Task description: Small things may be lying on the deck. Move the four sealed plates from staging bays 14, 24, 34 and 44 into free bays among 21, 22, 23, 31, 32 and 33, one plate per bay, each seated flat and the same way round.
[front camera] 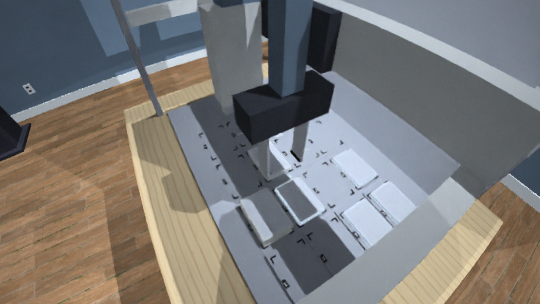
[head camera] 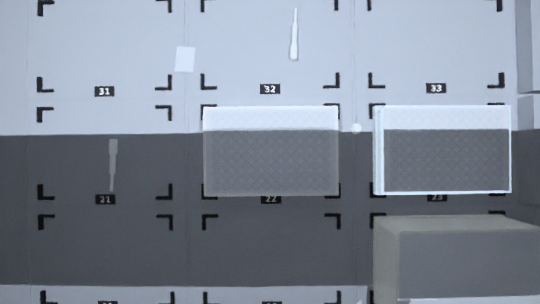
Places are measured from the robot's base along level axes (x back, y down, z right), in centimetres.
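Where they show: gripper, between the fingertips: (front camera: 281, 164); robot's base, origin of its link: (front camera: 200, 135) (head camera: 46, 301).
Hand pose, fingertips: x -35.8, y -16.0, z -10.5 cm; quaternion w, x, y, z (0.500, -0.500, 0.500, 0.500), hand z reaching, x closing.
Things, the pixels of their top centre, and the offset from my fingertips. "pt": a spot on its surface instead.
- further white plate, centre of its top: (front camera: 354, 165) dx -3.4, dy +14.5, dz -25.9 cm
- tall grey block, centre of its top: (head camera: 471, 280) (front camera: 265, 212) dx -3.4, dy +11.8, dz +6.2 cm
- bay 32, a spot on its surface: (head camera: 294, 42) pt dx +10.6, dy +15.4, dz -14.9 cm
- bay 21, a spot on its surface: (head camera: 113, 160) pt dx +28.2, dy +15.5, dz -3.7 cm
- pale card, centre of its top: (head camera: 184, 59) dx +21.3, dy +15.9, dz -13.6 cm
- round dot, a spot on its surface: (head camera: 356, 128) pt dx +4.7, dy +15.6, dz -6.6 cm
One plate (front camera: 279, 160) (head camera: 270, 162) lies flat in bay 22, inside its corner marks. Another plate (front camera: 300, 200) (head camera: 447, 160) lies flat in bay 23. Two white plates are in staging, one (front camera: 366, 222) in bay 34 and one (front camera: 392, 202) in bay 44. Bays 14 and 24 hold no plate. My gripper (front camera: 282, 168) is raised over bay 22, its jaws apart and with no plate between them. The jaws do not show in the head view.
A further white plate (front camera: 355, 167) sits at bay 43. A tall grey block (front camera: 265, 215) (head camera: 465, 260) stands at bay 13. Small tapered pieces lie in bay 32 (head camera: 294, 42) and bay 21 (head camera: 113, 160). A pale card (head camera: 185, 59) lies between 31 and 32, a round dot (head camera: 356, 128) between 22 and 23.
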